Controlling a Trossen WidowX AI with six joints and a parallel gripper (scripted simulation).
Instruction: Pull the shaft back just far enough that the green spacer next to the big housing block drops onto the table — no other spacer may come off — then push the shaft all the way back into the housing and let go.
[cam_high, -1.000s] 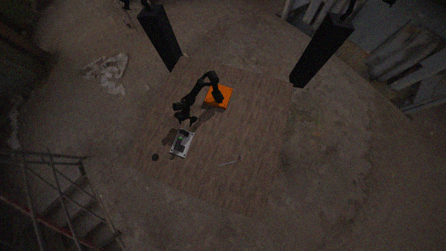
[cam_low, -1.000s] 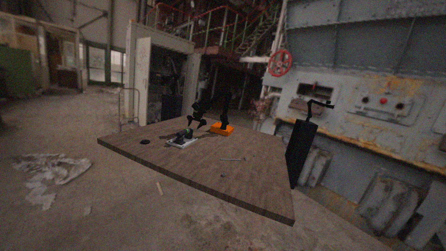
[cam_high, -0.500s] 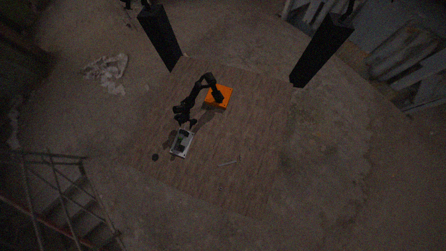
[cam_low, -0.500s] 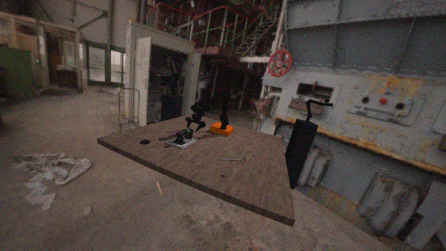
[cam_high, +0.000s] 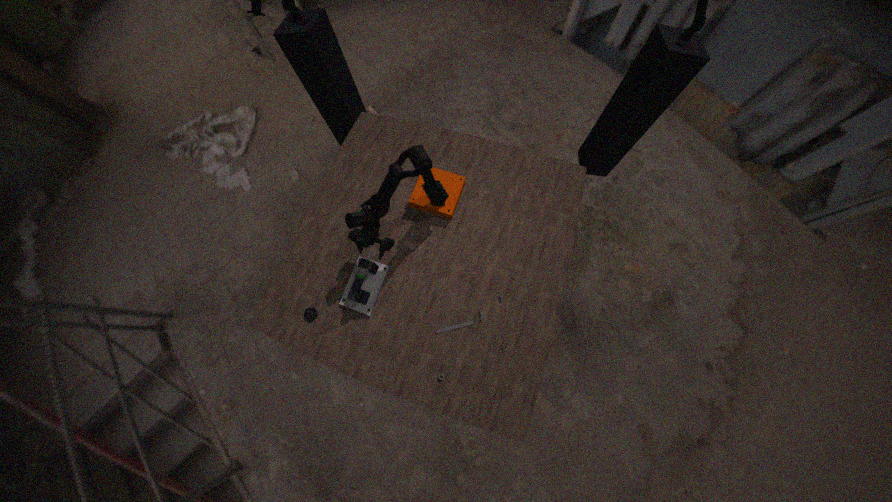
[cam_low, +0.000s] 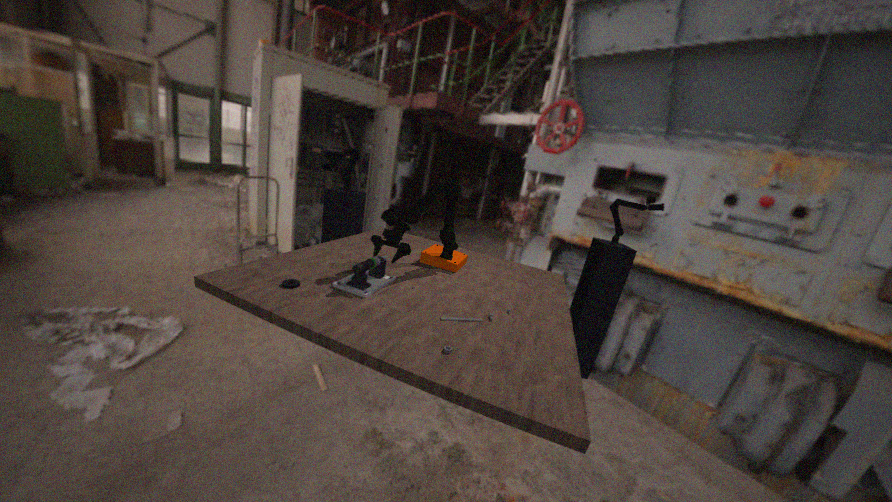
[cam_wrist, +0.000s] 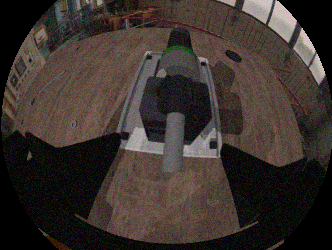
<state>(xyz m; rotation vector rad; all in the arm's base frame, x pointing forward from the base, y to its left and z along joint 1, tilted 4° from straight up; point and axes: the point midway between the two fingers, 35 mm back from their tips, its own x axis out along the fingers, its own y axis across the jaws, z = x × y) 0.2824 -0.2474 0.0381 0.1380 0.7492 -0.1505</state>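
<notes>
My gripper tip is now 6 cm short of the shaft, 1 cm to the left of it and 1 cm below it. Also, from my gripper tip: spacer: 9 cm ahead, 2 cm to the right, 1 cm above; nut: 44 cm ahead, 36 cm to the left, 6 cm below; black disc: 28 cm ahead, 25 cm to the right, 6 cm below.
</notes>
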